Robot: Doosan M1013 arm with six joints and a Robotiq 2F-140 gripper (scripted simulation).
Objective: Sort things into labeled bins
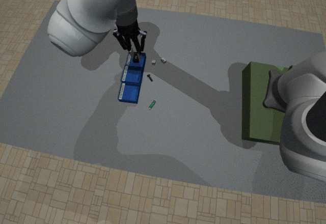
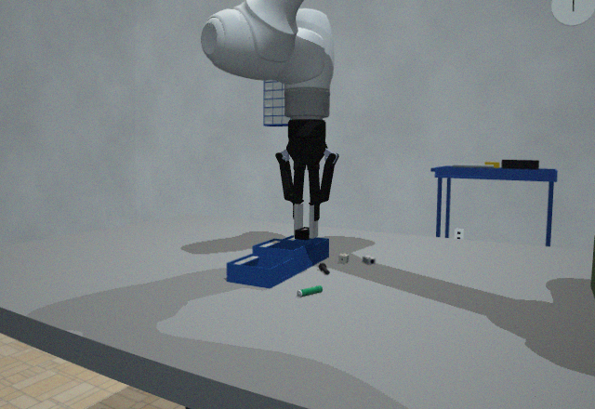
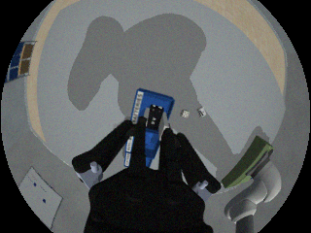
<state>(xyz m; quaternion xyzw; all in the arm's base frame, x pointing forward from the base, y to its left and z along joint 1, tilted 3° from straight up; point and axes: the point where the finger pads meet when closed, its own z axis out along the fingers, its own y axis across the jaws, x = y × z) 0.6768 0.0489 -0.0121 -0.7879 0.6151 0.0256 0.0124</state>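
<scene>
My hand is 180 mm to the right of the green thing, 150 mm past it and 80 mm above it. From my hand the other things lie so: white piece: 70 mm below, 70 mm behind, 30 mm to the right; then black thing: 80 mm behind, 70 mm below, 50 mm to the left.
</scene>
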